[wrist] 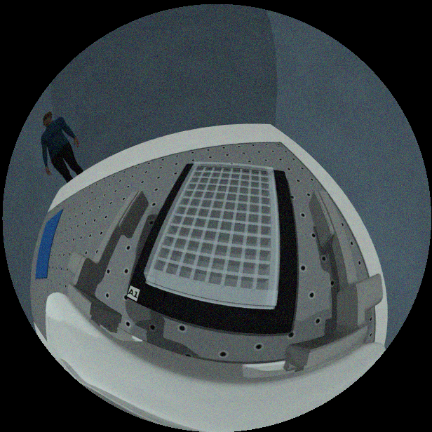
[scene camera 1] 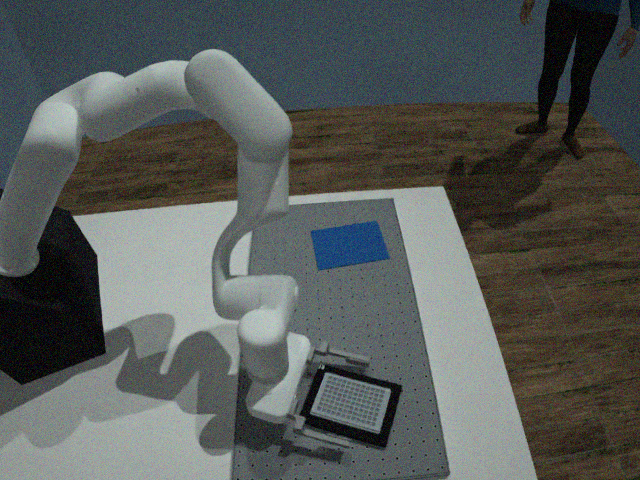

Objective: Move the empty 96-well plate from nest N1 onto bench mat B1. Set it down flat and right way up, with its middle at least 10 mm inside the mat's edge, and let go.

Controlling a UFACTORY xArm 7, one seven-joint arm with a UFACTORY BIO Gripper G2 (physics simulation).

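Places are measured from the arm's base along level axes (x ahead, y left, z up), in metres.
Where they show: hand, tool point: (scene camera 1: 348, 398); arm's base, link origin: (scene camera 1: 7, 253).
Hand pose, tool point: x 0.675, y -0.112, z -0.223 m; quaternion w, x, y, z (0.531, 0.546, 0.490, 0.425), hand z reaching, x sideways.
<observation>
Each offset is from my tool point to the centre of the thing. Level surfaces: height alone.
The empty 96-well plate {0.005 m ahead, 0.003 m right, 0.007 m down} (scene camera 1: 351, 402) (wrist: 220, 225) is pale and clear, and lies flat in the black nest N1 {0.005 m ahead, 0.003 m right, 0.019 m down} (scene camera 1: 388, 415) (wrist: 288, 250), whose corner label A1 shows in the wrist view. My gripper (scene camera 1: 359, 403) (wrist: 228, 215) is open and empty. Its fingers stand on either side of the nest, apart from the plate, one beyond each side of the black rim. The exact height of the fingertips over the board is hard to tell. The blue bench mat B1 {0.024 m down} (scene camera 1: 349, 245) (wrist: 48, 245) lies flat toward the far end of the board, and shows at the left of the wrist view.
A grey perforated board {0.026 m down} (scene camera 1: 361, 310) (wrist: 107, 215) lies on the white table {0.039 m down} (scene camera 1: 460, 310) and carries the nest and the mat. The black robot base (scene camera 1: 62, 310) stands at the left. A person (scene camera 1: 576, 67) (wrist: 60, 142) stands on the wooden floor beyond the table.
</observation>
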